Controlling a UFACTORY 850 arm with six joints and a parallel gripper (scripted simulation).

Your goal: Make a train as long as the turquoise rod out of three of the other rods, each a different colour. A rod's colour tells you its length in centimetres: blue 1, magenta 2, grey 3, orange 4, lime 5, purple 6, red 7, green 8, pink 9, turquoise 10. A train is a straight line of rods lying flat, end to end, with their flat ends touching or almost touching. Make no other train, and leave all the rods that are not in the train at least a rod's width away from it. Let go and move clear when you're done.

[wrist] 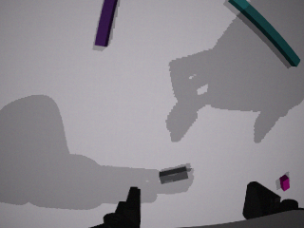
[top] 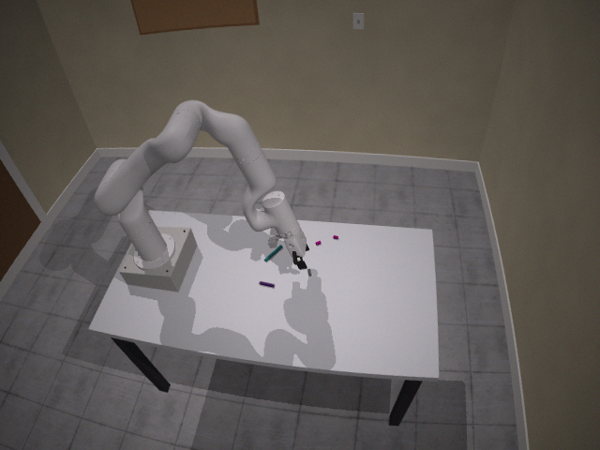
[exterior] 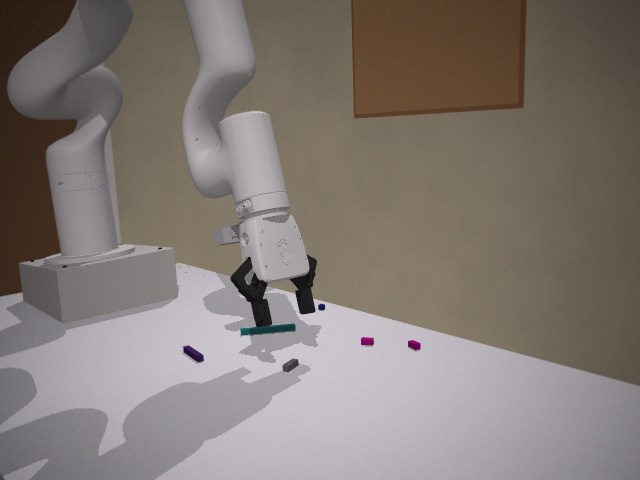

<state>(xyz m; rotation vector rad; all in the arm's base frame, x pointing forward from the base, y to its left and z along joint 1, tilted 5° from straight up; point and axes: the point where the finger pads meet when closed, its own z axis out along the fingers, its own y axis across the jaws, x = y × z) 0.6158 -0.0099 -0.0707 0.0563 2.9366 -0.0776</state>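
My gripper is now 15 cm past the blue rod, 25 cm to the right of it and 8 cm above it. Round my hand: purple rod: 15 cm behind, 7 cm to the right, 8 cm below; then turquoise rod: 14 cm behind, 9 cm to the left, 8 cm below; then grey rod: 2 cm ahead, 1 cm to the right, 8 cm below.
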